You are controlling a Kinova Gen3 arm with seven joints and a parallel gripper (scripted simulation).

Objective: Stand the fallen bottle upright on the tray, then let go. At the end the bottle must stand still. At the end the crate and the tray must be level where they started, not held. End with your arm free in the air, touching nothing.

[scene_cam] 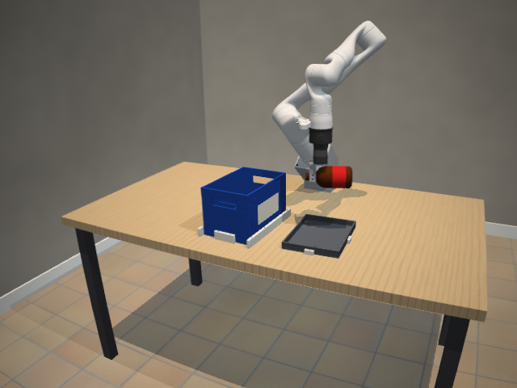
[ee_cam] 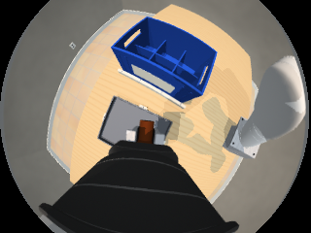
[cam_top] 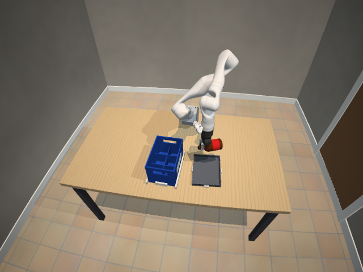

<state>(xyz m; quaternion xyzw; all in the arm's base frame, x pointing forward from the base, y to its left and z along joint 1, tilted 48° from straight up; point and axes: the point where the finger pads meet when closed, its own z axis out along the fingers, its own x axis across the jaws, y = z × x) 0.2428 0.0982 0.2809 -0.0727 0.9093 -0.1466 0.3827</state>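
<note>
The brown bottle lies 5 cm to the left of my hand and 1 cm below it. From my hand the other things lie so: blue crate 3 cm behind, 24 cm to the right, 12 cm below; then dark grey tray 5 cm ahead, 3 cm to the left, 19 cm below.
</note>
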